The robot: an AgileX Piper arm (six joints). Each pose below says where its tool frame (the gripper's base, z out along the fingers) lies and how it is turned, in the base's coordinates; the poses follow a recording.
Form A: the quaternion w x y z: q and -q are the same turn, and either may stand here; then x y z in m.
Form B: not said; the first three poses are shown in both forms.
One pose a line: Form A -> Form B
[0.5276 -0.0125 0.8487 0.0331 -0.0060 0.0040 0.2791] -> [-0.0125 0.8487 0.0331 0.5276 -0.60 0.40 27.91]
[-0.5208 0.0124 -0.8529 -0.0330 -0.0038 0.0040 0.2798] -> [-0.0124 0.8529 0.0330 0.5208 -0.38 0.40 27.98]
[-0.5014 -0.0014 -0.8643 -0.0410 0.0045 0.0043 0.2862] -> [0.0014 0.8643 0.0410 0.5014 0.45 0.43 28.62]
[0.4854 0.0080 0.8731 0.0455 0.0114 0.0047 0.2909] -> [0.0080 0.8731 0.0455 0.4854 1.14 0.47 29.09]
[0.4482 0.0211 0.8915 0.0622 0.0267 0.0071 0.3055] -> [0.0211 0.8915 0.0622 0.4482 2.67 0.71 30.55]
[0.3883 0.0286 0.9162 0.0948 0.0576 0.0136 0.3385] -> [0.0286 0.9162 0.0948 0.3883 5.76 1.36 33.85]
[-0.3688 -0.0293 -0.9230 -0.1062 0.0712 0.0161 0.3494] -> [0.0293 0.9230 0.1062 0.3688 7.12 1.61 34.94]
